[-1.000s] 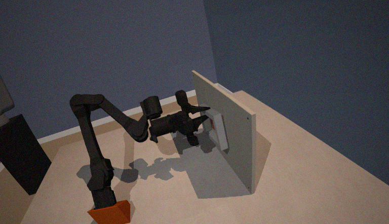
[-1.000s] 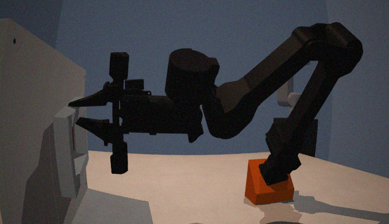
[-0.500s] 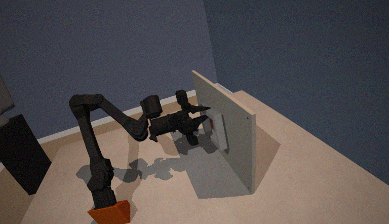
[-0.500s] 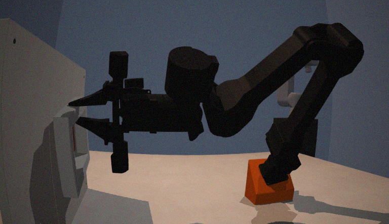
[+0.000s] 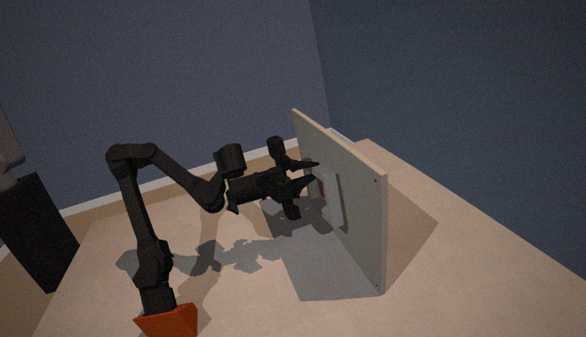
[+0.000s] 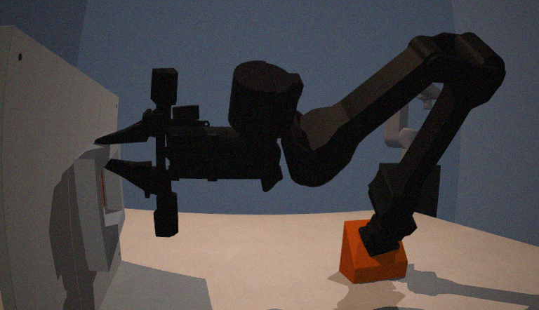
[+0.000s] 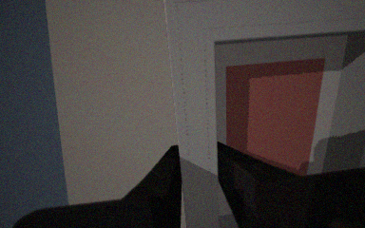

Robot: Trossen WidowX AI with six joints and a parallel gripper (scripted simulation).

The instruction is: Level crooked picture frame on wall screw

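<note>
Right now the picture frame is 50 mm below my gripper tip and 10 mm to the right of it. From my gripper tip the other things lie so: grey wall panel (60 mm below, 10 mm to the right, 10 mm ahead).
</note>
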